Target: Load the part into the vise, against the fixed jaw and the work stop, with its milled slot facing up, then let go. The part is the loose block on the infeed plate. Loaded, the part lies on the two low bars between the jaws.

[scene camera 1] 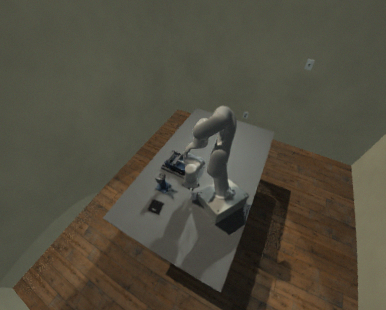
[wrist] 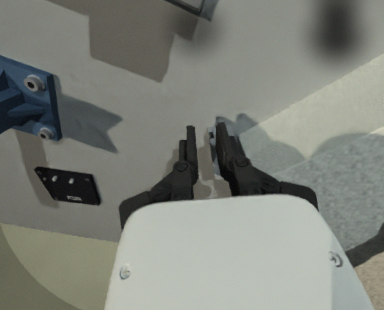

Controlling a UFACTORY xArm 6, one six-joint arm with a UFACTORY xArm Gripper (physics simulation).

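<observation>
My gripper points down at the grey table, close to the arm's base, and its black fingers stand close together. The rest of the gap shows table and shadow, and I cannot see the part gripped. The vise stands beyond the gripper, with its jaws and low bars hardly visible. A blue bracket stands to the left of the gripper.
A black plate with small pins lies on the grey table left of the gripper. The arm's base block stands right beside the gripper. Wooden floor surrounds the table.
</observation>
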